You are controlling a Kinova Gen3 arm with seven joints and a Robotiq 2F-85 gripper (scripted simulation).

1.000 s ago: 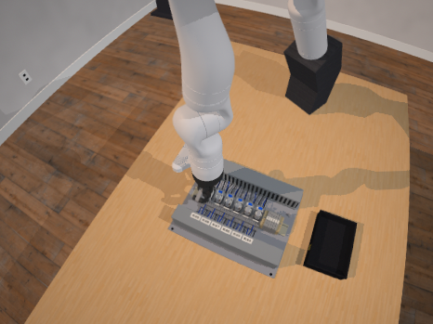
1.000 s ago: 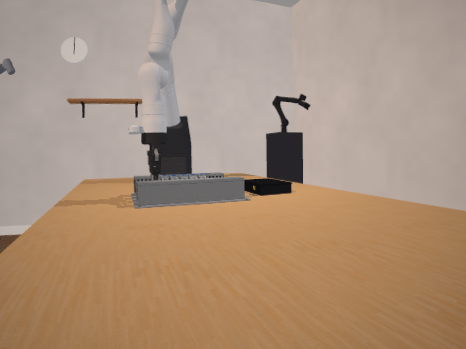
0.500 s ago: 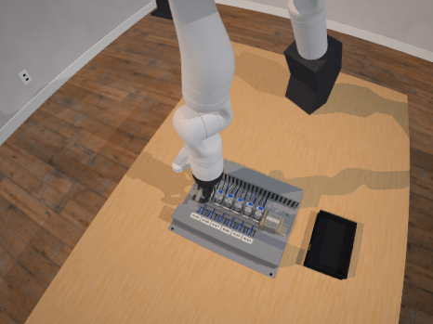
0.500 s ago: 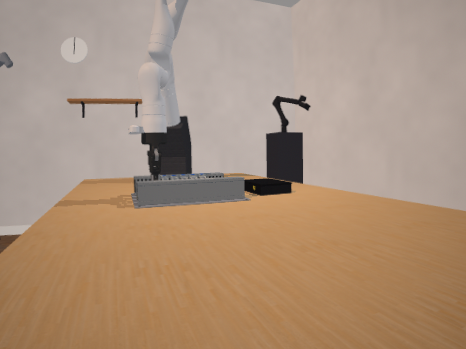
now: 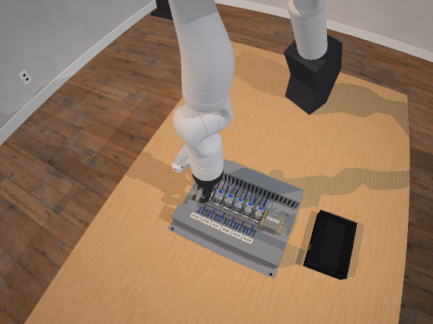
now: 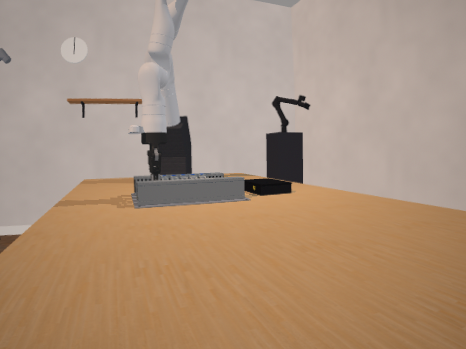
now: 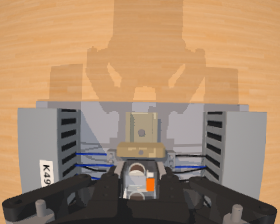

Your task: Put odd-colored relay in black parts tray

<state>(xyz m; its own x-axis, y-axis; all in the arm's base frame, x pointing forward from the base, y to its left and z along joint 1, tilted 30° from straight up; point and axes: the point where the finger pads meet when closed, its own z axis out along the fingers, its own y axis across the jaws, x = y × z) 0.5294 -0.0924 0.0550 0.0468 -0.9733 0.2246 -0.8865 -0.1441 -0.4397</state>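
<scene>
Right now the black parts tray is 370 mm to the left of my hand, 40 mm below it and 30 mm behind it. Also, from my hand: relay 10 mm below.
</scene>
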